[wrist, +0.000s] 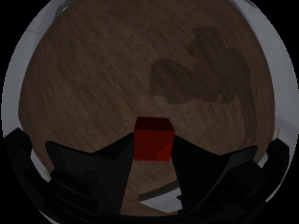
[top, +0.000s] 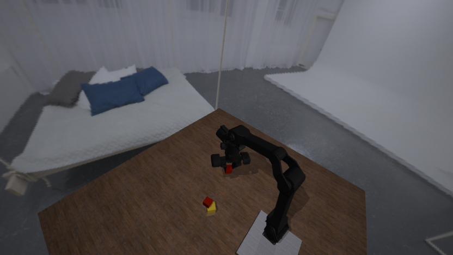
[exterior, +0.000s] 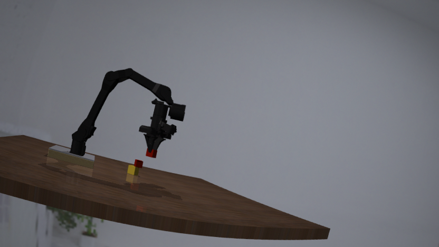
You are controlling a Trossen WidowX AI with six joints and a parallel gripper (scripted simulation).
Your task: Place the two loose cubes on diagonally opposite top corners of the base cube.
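My gripper tip is 5 cm past the yellow cube, 17 cm to the right of it and 11 cm above it.
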